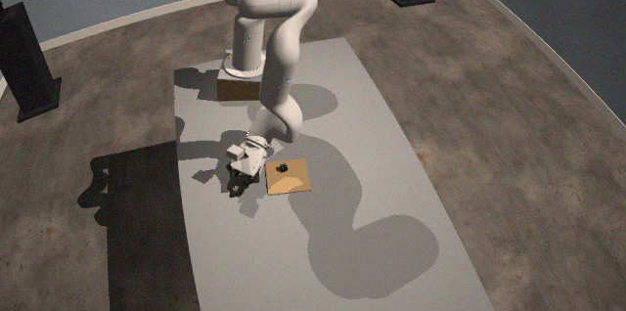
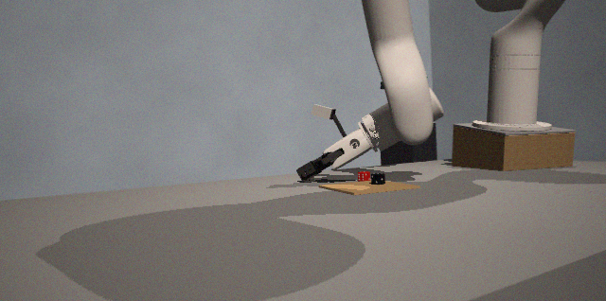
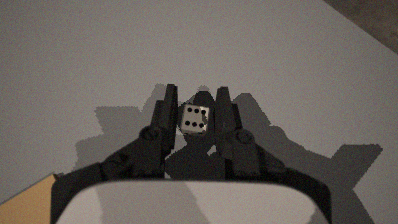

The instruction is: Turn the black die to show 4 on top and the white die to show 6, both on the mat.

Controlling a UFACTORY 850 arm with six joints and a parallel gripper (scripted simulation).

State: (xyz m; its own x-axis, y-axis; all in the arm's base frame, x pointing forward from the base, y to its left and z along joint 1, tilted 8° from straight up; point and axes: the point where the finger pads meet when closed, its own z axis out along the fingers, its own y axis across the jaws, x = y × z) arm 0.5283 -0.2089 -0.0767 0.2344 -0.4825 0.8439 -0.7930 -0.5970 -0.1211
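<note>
Now: the white die 10 mm below my hand. The rest, counted from my hand: tan mat (180 mm to the left, 20 mm below, 10 mm ahead); then red die (100 mm to the left, 70 mm behind, 10 mm below); then black die (180 mm to the left, 20 mm behind, 10 mm below).
</note>
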